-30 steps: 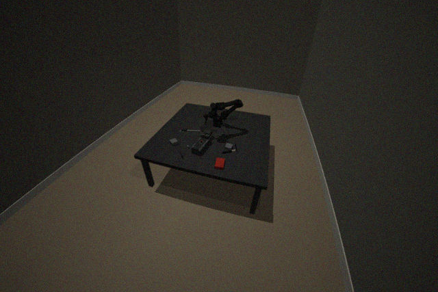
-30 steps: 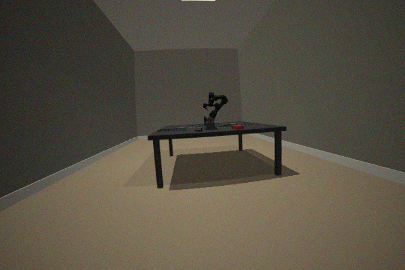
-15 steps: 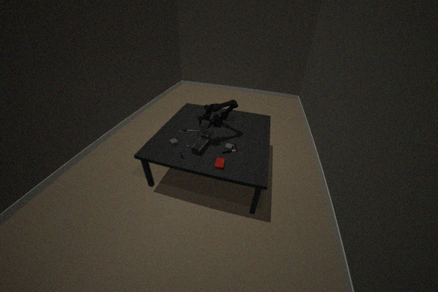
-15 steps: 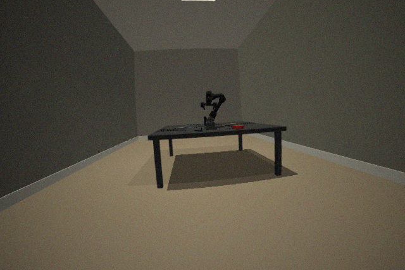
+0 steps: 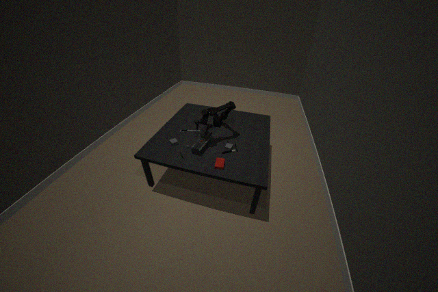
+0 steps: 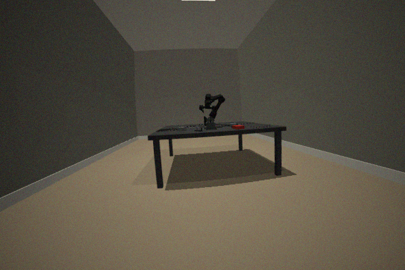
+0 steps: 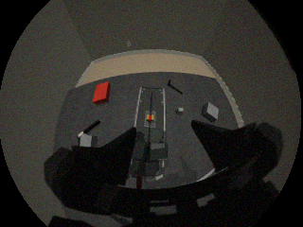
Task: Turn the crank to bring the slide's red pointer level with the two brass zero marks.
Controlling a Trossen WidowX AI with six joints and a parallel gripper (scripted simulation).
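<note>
Now: gripper tip 130 mm past the crank handle, 80 mm to the right of it and 100 mm above it. From my gripper tip the other things lie so: red pointer (40 mm ahead, 10 mm to the left, 90 mm below).
</note>
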